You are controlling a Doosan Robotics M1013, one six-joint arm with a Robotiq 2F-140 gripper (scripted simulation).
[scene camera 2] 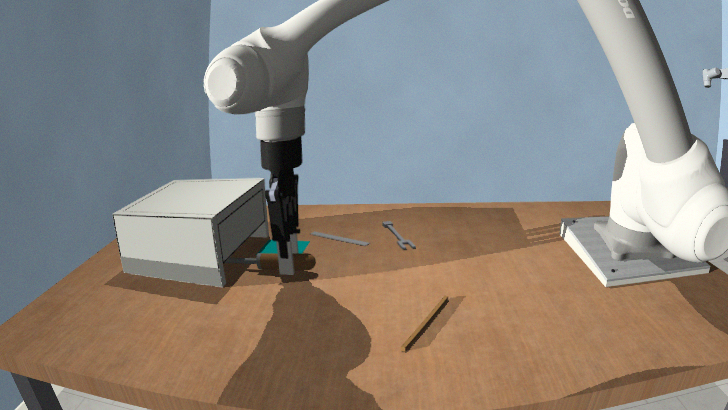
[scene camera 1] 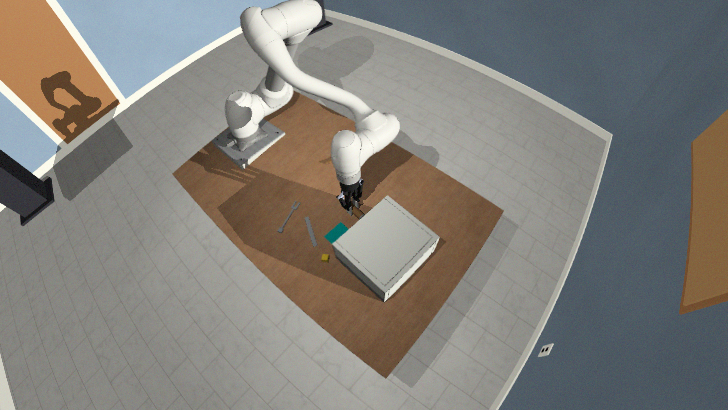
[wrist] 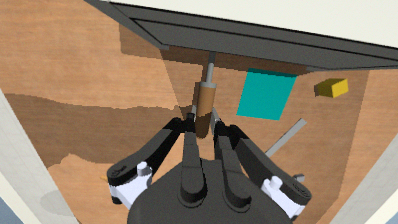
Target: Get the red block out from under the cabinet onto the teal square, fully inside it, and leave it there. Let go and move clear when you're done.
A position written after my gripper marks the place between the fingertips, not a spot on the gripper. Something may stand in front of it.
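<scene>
Rod tool (scene camera 2: 263, 260) and teal square (wrist: 265, 93) seen. My gripper (scene camera 2: 289, 269) and (wrist: 203, 112).
</scene>
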